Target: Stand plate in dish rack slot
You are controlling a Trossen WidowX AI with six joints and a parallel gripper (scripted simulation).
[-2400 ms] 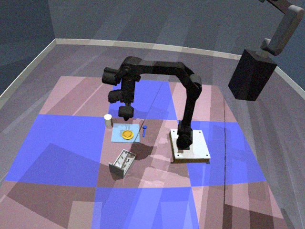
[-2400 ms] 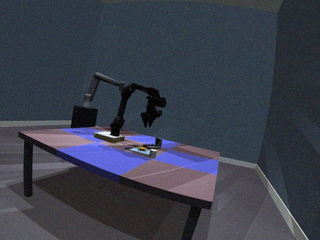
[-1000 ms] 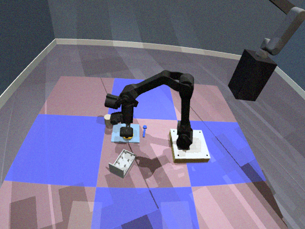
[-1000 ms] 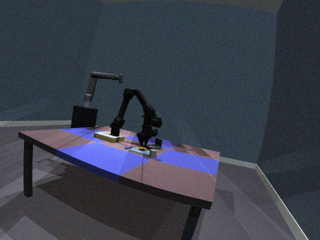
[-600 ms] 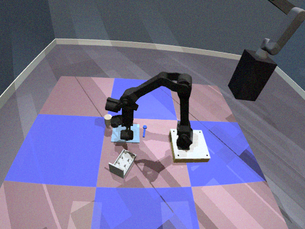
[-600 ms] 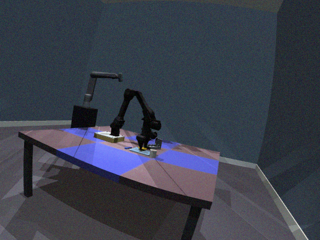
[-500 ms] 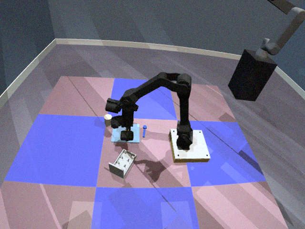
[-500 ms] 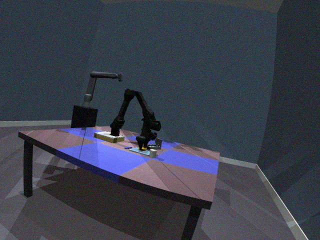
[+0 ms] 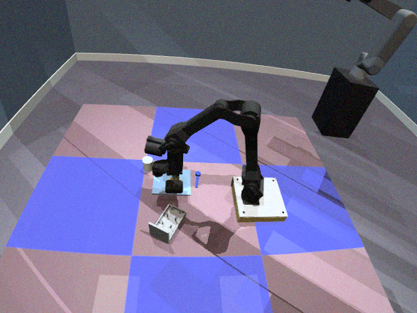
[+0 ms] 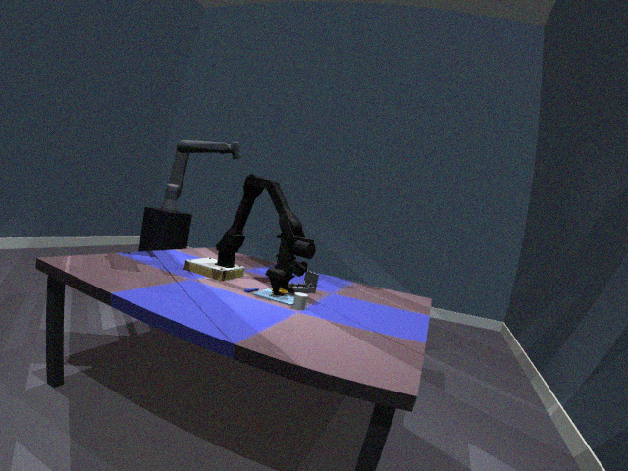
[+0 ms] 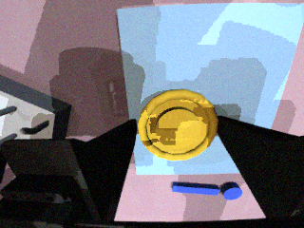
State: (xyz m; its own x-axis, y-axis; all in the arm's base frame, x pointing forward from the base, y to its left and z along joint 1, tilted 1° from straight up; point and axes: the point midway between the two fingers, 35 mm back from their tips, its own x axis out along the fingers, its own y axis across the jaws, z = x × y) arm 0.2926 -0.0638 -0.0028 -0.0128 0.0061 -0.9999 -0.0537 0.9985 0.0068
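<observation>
My gripper tip is 2 cm to the left of the light blue mat, 1 cm short of it and 1 cm above it. Round my gripper tip: yellow plate (1 cm above); then cream cup (12 cm ahead, 9 cm to the right, 2 cm above); then blue spoon (9 cm behind, 5 cm to the right).
</observation>
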